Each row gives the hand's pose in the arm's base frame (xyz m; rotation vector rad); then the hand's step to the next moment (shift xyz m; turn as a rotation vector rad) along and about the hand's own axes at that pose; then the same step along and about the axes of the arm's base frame.
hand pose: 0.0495 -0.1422 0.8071 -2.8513 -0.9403 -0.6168
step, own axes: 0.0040 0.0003 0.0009 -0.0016 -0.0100 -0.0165
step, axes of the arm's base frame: 0.0034 0.0022 0.0008 -0.0128 0.0040 0.0140
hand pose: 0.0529 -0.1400 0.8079 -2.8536 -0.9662 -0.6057
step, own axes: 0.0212 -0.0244 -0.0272 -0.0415 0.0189 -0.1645
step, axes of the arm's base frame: -0.0086 0.0265 0.0318 -0.0754 -0.0696 0.1364
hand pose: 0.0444 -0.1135 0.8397 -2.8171 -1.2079 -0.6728
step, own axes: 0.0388 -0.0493 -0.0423 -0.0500 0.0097 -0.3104
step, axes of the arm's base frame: -0.0266 0.0544 0.0454 -0.1429 -0.0935 0.2641
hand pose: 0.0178 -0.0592 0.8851 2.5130 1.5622 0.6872
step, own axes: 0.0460 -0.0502 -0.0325 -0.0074 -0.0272 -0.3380
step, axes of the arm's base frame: -0.0382 0.0588 0.0278 -0.1694 -0.0432 0.2907
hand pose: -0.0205 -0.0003 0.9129 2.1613 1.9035 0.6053
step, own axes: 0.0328 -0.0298 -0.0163 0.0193 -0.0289 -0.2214
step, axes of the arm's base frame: -0.0309 0.0348 0.0081 -0.1188 -0.0029 0.1900
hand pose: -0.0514 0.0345 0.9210 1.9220 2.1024 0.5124
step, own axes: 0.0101 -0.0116 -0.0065 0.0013 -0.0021 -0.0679
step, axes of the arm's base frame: -0.0142 0.0086 0.0016 -0.0298 -0.0050 0.0608
